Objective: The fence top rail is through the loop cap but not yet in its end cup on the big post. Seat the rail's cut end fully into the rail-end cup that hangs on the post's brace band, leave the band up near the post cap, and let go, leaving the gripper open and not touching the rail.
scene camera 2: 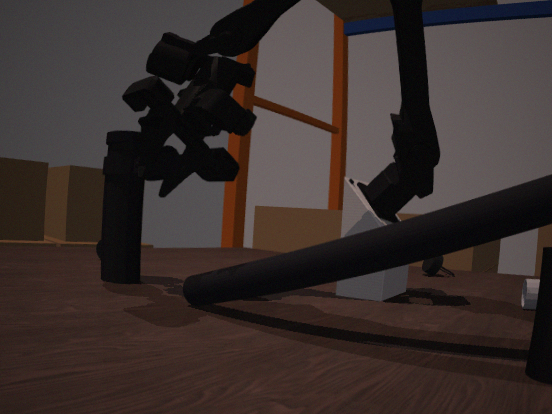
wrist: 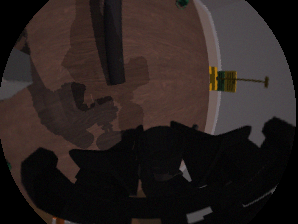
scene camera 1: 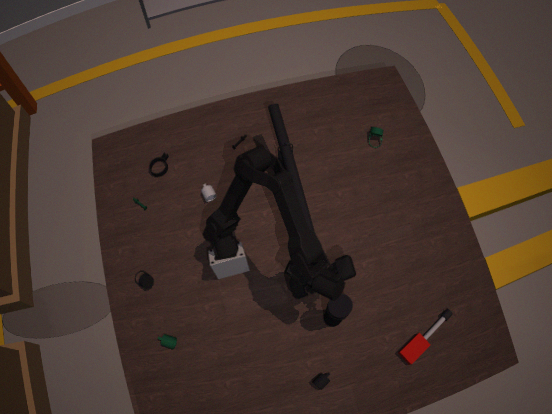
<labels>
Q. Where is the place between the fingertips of my gripper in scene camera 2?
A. At 150,187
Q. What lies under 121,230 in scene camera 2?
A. A big black post.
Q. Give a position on a red-handled tool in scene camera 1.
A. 417,345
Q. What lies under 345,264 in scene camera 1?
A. My gripper.
</labels>
